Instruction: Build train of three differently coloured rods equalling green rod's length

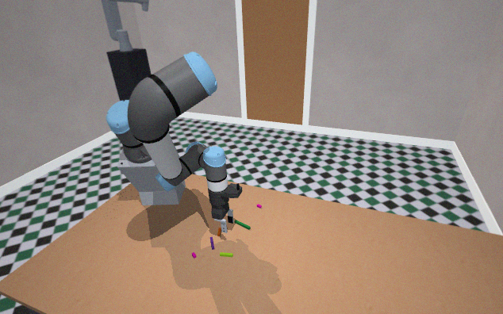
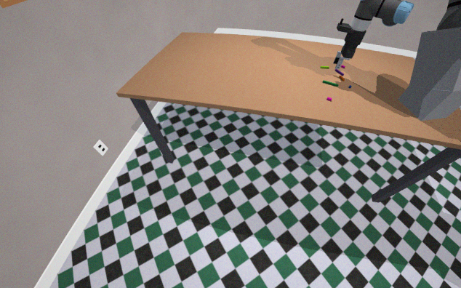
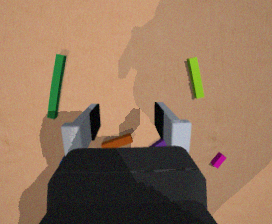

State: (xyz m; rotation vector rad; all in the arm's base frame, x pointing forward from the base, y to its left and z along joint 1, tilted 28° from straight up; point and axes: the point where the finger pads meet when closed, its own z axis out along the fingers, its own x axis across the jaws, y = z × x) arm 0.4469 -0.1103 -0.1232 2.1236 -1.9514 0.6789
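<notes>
The blue rod lies 80 mm behind my hand, 90 mm to the left of it and 70 mm below it. Round my hand: purple rod (50 mm behind, 50 mm to the right, 70 mm below); then lime rod (30 mm ahead, 80 mm to the right, 70 mm below); then orange rod (50 mm behind, 10 mm to the left, 70 mm below).
</notes>
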